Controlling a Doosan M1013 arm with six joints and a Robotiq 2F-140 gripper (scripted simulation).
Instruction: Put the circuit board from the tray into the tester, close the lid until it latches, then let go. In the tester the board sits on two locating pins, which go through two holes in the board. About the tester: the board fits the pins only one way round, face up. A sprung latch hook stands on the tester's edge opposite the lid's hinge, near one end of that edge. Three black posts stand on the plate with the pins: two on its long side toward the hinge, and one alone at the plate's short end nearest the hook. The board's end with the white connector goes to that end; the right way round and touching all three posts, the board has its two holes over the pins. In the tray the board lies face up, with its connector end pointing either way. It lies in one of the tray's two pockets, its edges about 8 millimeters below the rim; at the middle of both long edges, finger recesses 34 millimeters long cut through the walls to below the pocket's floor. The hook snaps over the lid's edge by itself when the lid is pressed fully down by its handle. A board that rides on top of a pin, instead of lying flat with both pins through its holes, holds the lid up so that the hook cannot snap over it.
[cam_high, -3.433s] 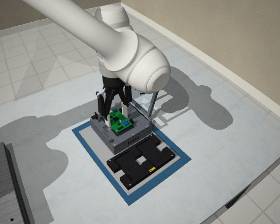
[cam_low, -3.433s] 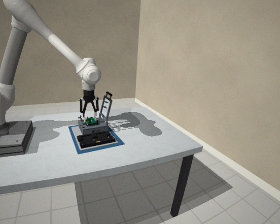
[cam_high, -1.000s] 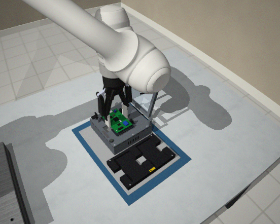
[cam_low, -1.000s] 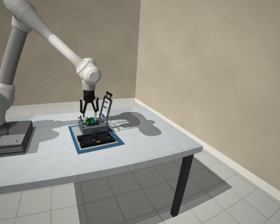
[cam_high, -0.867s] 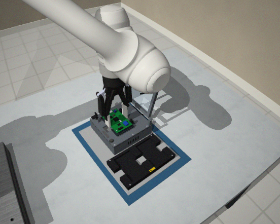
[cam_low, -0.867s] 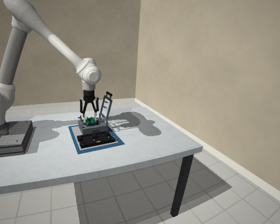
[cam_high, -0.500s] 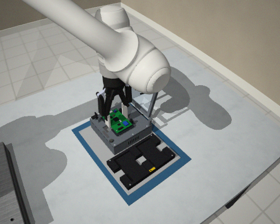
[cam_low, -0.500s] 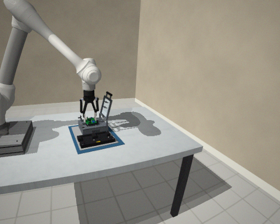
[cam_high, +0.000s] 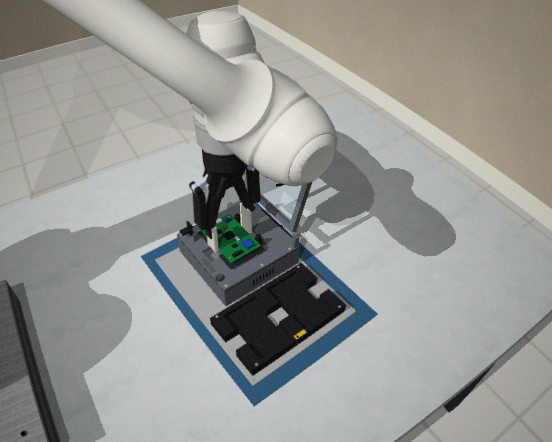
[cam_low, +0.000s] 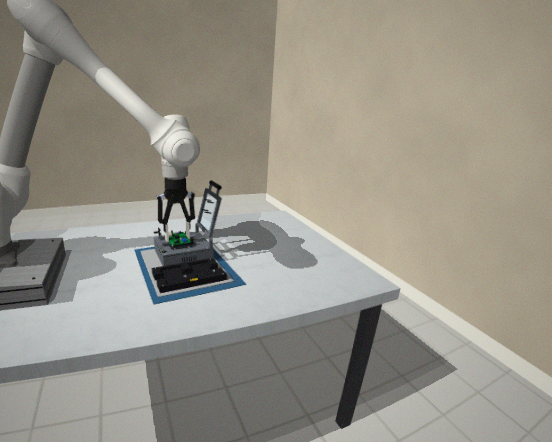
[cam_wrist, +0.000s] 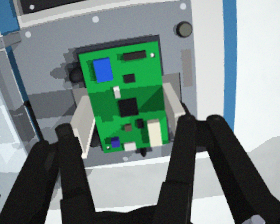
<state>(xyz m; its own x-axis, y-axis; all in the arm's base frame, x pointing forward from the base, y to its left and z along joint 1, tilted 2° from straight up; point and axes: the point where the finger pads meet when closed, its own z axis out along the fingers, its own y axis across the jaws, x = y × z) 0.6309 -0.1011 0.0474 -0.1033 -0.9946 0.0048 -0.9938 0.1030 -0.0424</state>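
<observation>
Now: the green circuit board 20 mm below my hand. Also, from my hand: latch hook 60 mm to the left, 60 mm behind, 10 mm below; tester lid 120 mm ahead, 80 mm above, 10 mm to the right.
</observation>
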